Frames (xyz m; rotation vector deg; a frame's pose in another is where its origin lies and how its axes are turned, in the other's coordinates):
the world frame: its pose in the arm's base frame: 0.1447 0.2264 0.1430 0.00 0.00 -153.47
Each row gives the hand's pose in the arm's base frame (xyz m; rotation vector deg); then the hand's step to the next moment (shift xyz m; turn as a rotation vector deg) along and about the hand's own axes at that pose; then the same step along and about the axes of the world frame.
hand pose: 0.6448 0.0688 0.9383 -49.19 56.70 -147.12
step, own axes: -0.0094 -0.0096 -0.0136 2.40 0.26 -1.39
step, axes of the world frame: -0.0072 -0.0168 -0.0056 2.67 -0.79 0.04
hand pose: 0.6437 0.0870 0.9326 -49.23 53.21 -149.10
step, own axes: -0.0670 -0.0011 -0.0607 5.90 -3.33 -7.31
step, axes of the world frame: -0.0409 -0.0448 -0.0671 6.57 -7.49 0.22
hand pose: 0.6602 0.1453 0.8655 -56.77 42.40 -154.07
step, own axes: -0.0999 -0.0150 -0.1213 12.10 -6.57 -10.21
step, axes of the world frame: -0.0393 -0.0845 -0.1274 11.64 -12.11 3.44
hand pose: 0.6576 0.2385 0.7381 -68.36 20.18 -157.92
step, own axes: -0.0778 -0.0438 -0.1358 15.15 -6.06 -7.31
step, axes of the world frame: 0.0060 -0.0926 -0.1334 12.31 -10.67 7.37
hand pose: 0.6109 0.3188 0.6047 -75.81 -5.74 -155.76
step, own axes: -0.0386 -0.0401 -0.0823 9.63 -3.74 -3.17
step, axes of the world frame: 0.0261 -0.0506 -0.0815 6.76 -6.31 5.60
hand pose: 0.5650 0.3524 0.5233 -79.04 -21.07 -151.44
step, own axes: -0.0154 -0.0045 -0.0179 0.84 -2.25 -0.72
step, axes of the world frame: 0.0059 -0.0024 -0.0232 0.53 -2.45 -0.05
